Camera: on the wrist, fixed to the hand. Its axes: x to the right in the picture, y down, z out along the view.
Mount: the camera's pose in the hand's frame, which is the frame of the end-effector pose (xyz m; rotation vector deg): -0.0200 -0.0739 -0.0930 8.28 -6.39 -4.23
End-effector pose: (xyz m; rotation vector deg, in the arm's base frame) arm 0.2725 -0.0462 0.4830 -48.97 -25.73 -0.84
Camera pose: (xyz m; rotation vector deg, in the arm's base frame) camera 0.2754 -0.1664 0.4759 -40.03 -33.19 -0.14
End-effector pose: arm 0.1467 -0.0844 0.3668 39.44 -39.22 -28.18
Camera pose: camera 0.1854 -0.0842 0.2527 47.49 -46.25 -31.83
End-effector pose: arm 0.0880 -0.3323 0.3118 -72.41 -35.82 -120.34
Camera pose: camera -0.0135 -0.3364 0.2470 -74.48 -49.78 -115.37
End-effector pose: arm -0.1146 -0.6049 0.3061 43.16 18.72 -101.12
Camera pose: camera -0.1502 -0.5127 0.2372 42.93 8.87 -109.29
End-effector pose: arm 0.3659 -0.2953 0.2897 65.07 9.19 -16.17
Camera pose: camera 0.3261 -0.2368 0.1922 71.93 4.83 -24.48
